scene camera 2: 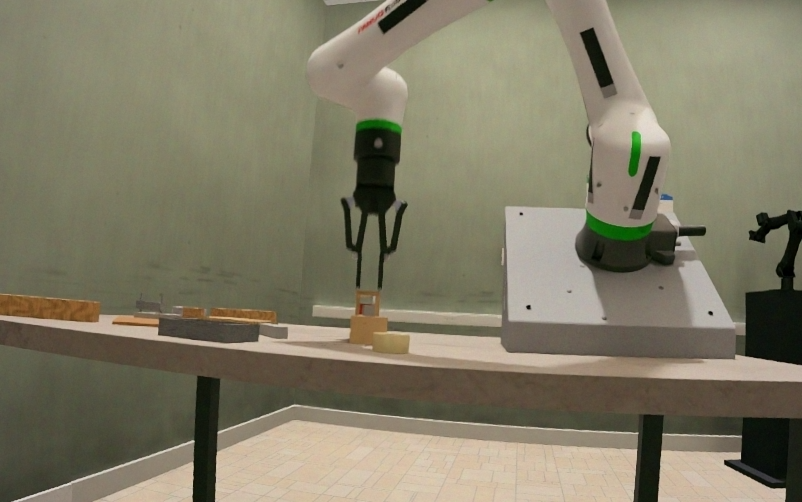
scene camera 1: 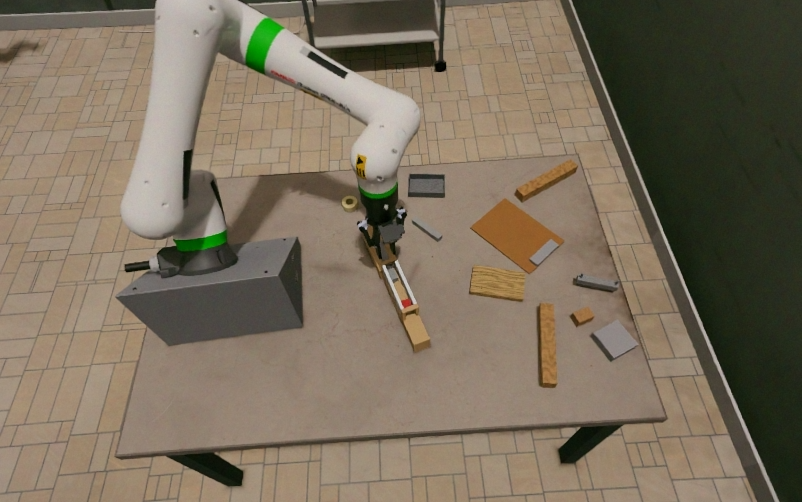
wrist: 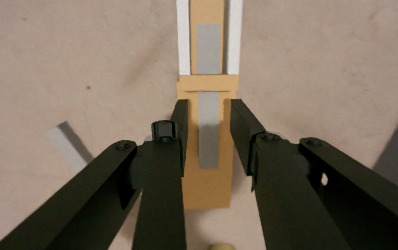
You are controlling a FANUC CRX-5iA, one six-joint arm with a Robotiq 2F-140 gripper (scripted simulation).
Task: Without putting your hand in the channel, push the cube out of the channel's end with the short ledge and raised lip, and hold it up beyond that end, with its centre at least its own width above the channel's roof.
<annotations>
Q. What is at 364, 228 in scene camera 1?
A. My gripper.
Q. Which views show the grey tray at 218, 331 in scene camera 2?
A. Scene camera 2 and scene camera 1 only.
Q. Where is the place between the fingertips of my gripper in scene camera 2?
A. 368, 286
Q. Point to a grey tray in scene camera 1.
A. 420, 185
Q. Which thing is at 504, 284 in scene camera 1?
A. A wooden slab.
</annotations>
